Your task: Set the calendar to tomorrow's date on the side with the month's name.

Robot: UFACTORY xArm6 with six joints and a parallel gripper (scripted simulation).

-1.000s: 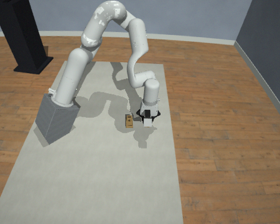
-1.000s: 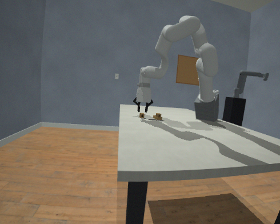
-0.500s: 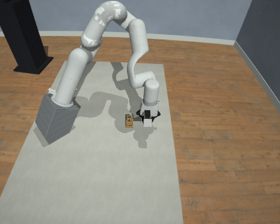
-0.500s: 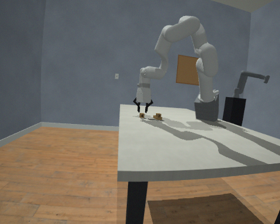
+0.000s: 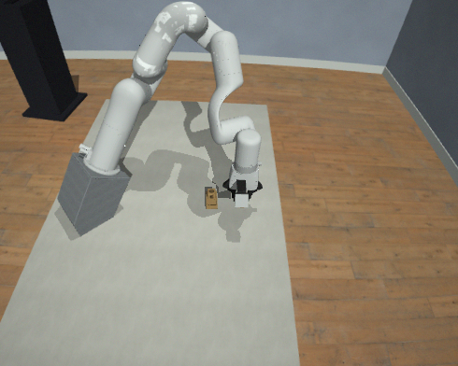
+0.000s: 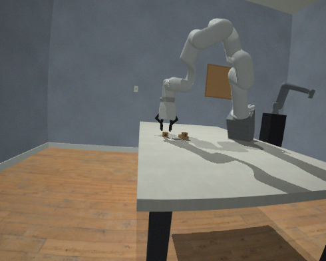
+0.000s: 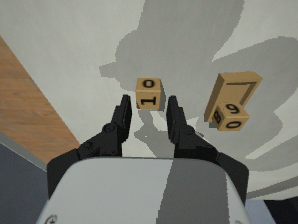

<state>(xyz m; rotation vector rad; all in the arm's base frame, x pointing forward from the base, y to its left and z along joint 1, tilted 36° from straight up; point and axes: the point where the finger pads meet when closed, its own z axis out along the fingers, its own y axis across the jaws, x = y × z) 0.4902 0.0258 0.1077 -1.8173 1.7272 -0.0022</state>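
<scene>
The wooden digit cube lies 4 cm below my hand. The rest, counted from my hand: wooden calendar tray 11 cm behind, 1 cm to the right, 5 cm below.
</scene>
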